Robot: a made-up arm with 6 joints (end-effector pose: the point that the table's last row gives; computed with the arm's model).
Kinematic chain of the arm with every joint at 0, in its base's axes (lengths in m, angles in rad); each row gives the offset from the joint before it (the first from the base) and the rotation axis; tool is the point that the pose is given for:
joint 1: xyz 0 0 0.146 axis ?
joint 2: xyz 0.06 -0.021 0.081 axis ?
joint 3: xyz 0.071 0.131 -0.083 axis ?
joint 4: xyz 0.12 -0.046 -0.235 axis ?
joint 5: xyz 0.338 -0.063 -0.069 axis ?
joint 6: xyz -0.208 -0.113 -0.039 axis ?
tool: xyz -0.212 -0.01 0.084
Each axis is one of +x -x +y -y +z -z.
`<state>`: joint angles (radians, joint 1 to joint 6).
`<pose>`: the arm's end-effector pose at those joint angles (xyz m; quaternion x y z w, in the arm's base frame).
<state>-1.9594 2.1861 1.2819 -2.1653 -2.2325 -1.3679</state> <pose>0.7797 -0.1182 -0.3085 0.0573 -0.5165 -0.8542 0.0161</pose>
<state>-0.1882 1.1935 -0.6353 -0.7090 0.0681 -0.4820</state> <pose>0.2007 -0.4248 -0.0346 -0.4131 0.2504 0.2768 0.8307</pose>
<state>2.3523 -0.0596 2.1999 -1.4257 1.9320 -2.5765</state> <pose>0.3212 -0.6384 0.4718 0.7518 0.5942 -0.1485 0.2443</pose>
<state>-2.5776 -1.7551 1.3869 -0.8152 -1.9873 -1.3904</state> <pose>-0.1417 0.2418 0.5486 0.6459 0.4676 -0.5995 0.0690</pose>
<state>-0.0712 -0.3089 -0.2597 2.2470 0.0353 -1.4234</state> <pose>0.1800 0.1083 0.0648 0.9846 0.1390 0.0132 0.1051</pose>
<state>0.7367 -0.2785 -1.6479 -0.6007 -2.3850 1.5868</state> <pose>0.2998 0.9034 0.5279 -0.2700 0.5837 -0.1707 0.7464</pose>
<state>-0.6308 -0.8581 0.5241 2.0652 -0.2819 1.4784</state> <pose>0.2640 0.1686 0.1500 0.0019 0.4752 -0.3420 0.8107</pose>
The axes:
joint 1: -y
joint 2: -x
joint 3: -z
joint 4: -x
joint 5: -y
joint 6: +x

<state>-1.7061 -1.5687 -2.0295 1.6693 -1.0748 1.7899</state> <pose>0.3028 0.0692 0.2845 0.7012 0.2053 -0.3051 0.6108</pose>
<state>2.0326 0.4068 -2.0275 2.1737 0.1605 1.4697</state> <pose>-0.0665 0.1565 0.2781 -0.8918 -0.3791 0.2216 0.1093</pose>
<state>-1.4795 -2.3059 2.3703 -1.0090 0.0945 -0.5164</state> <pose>0.5160 0.2310 0.1320 0.1523 -0.5972 0.6560 0.4357</pose>
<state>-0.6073 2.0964 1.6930 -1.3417 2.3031 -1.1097</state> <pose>0.7886 -0.1424 0.6752 -0.1474 0.9436 0.2845 0.0827</pose>
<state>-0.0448 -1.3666 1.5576 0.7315 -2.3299 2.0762</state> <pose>0.0899 -0.1977 -0.3049 0.0600 -0.4831 0.7076 0.5122</pose>
